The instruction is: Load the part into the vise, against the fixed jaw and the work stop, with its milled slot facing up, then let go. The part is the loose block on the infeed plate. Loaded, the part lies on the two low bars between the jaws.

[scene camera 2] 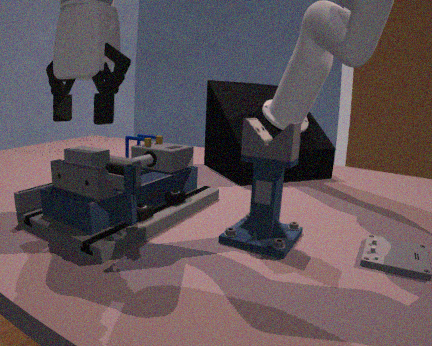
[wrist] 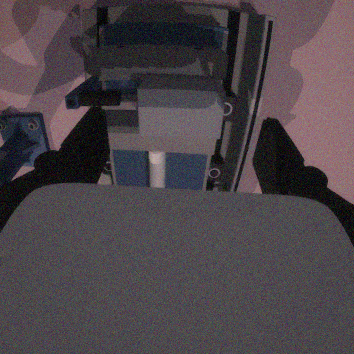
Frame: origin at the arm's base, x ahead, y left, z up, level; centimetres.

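Where they show: gripper, fingertip midpoint: [scene camera 2: 81,122] [wrist: 182,132]; arm's base, origin of the base link: [scene camera 2: 285,116].
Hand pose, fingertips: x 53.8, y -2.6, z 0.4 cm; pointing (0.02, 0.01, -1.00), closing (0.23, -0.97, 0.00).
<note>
Things, the pixels of their centre, and the offset from my fingertips. "*": a spot on its surface instead.
- part, body centre: [wrist: 180,106] [scene camera 2: 86,159] dx -0.6, dy +0.0, dz -5.4 cm
- work stop, surface spot: [wrist: 82,95] * dx -1.6, dy +7.9, dz -5.4 cm
- jaw, surface spot: [scene camera 2: 172,157] * dx -14.6, dy +3.5, dz -6.3 cm
- flat grey plate, body centre: [scene camera 2: 396,255] dx -21.2, dy +38.9, dz -14.5 cm
The part [scene camera 2: 87,157] [wrist: 175,121], a grey block, sits in the vise beside the fixed jaw [scene camera 2: 75,179] [wrist: 155,61] and stands higher than it. The wrist view shows no clear gap between part and jaw. The work stop [scene camera 2: 131,192] [wrist: 82,95] is a blue post with a dark tip. In the wrist view a narrow gap shows between that tip and the part; contact cannot be confirmed. The slot cannot be made out, and the bars under the part are hidden. My gripper [scene camera 2: 83,121] [wrist: 182,132] is open and empty, above the part, with its fingers apart on either side.
The vise's other jaw [scene camera 2: 172,157] stands back from the part, with blue and yellow fittings behind it. A blue pedestal [scene camera 2: 265,200] with a V-shaped grey top stands right of the vise. A flat grey plate [scene camera 2: 400,257] with small pins lies far right. A black wedge-shaped box [scene camera 2: 225,145] stands behind.
</note>
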